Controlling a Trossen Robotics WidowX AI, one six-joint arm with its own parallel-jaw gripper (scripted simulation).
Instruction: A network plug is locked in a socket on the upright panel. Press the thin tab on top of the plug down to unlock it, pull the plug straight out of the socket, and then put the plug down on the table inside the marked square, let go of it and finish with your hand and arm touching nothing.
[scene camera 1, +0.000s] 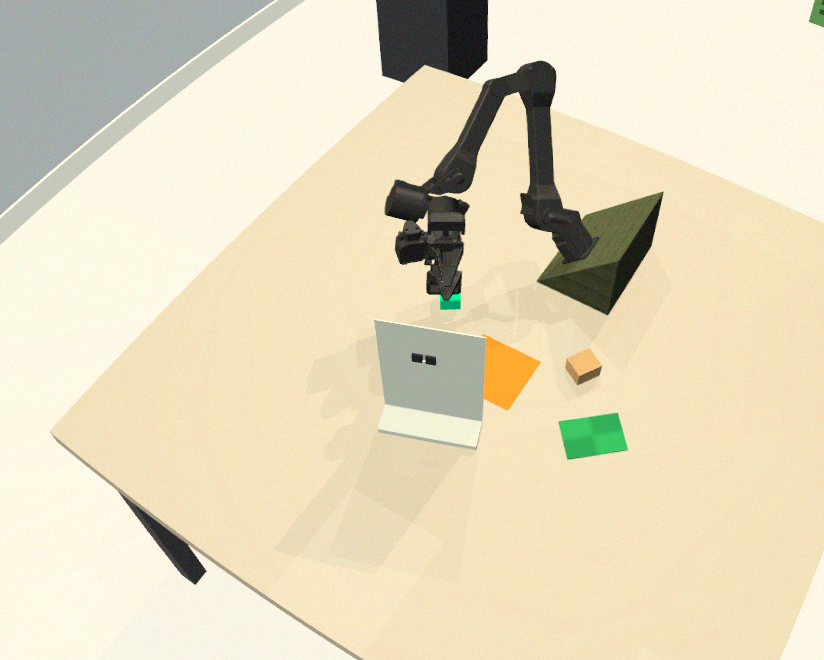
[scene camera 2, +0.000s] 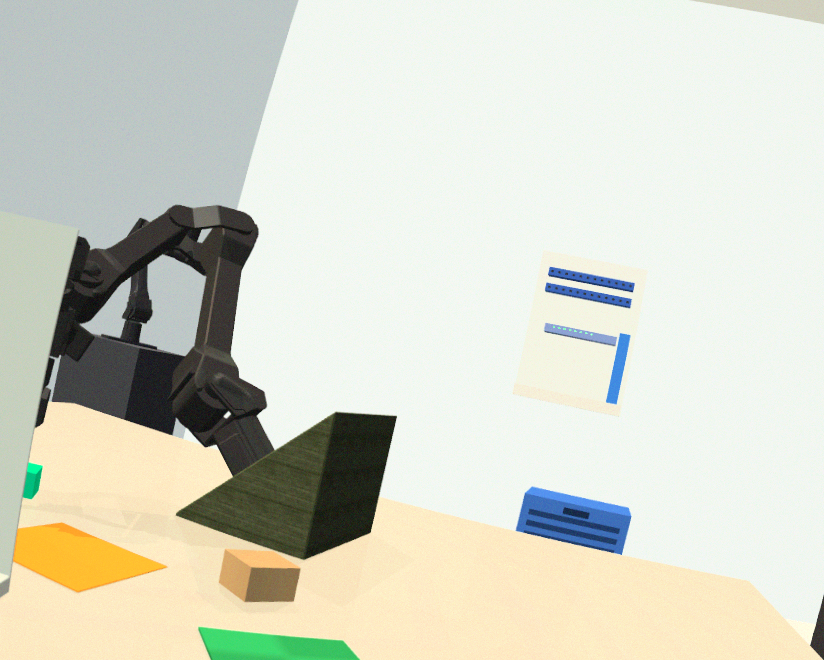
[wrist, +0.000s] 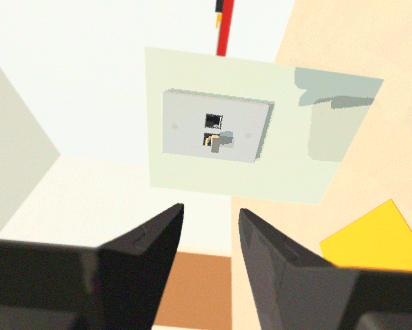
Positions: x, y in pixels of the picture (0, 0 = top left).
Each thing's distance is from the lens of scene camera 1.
gripper (scene camera 1: 446, 293): 1.39 m
flat green patch (scene camera 1: 584, 437): 1.43 m
